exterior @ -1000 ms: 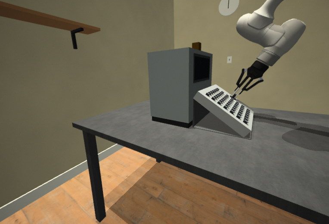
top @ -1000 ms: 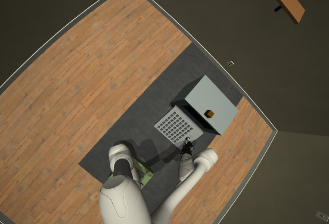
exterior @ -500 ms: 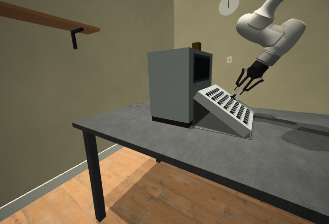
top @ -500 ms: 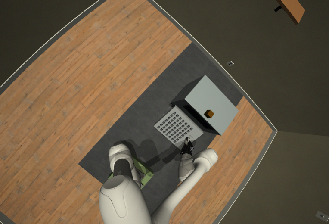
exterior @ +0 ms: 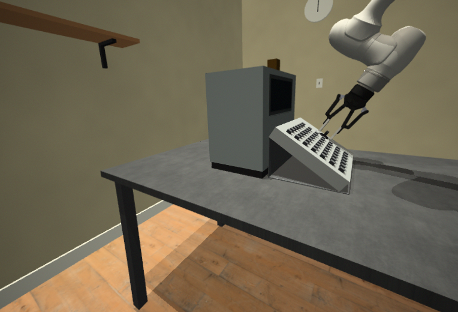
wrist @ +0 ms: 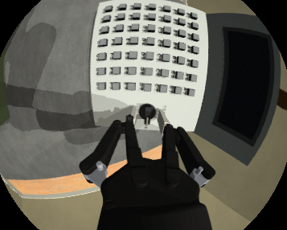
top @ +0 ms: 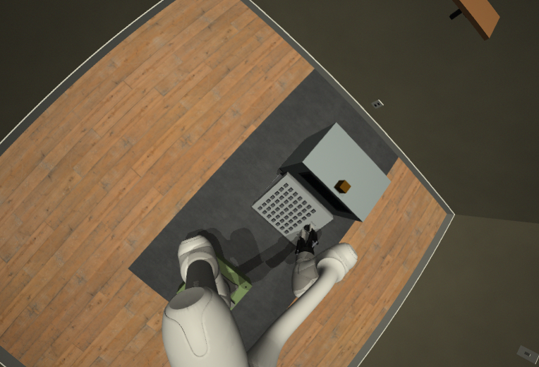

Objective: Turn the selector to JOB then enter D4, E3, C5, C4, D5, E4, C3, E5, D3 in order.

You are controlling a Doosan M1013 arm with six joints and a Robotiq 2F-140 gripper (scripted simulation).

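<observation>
My gripper is now 1 cm short of the black selector knob, 1 cm to the left of it and 2 cm above it. The rest, counted from my hand: keypad: 4 cm ahead, 11 cm to the left, 7 cm below; then key E4: 1 cm behind, 16 cm to the left, 5 cm below.
</observation>
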